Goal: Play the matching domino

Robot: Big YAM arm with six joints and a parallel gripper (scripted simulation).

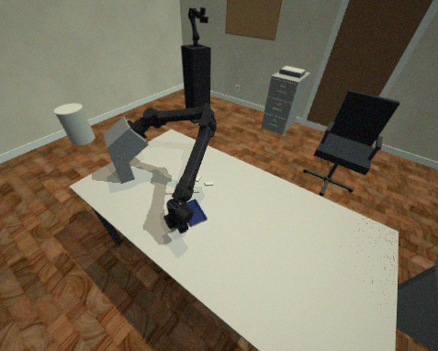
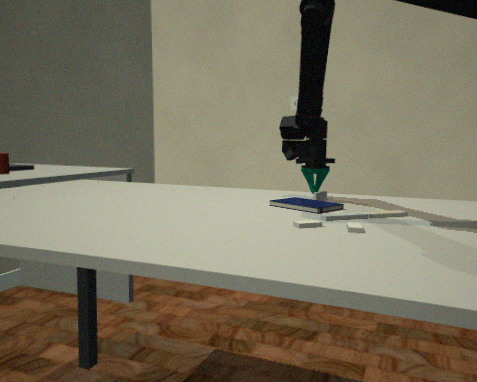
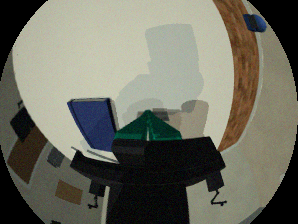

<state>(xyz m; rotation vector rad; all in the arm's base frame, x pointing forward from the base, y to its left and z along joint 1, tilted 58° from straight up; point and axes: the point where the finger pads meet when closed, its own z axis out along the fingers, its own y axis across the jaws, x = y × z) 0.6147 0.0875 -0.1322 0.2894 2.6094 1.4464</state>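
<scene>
Right now my hand is 2 cm past the white domino, 2 cm above it and 1 cm to the left of it. Also, from my hand: book 12 cm to the left, 5 cm behind, 2 cm below.
</scene>
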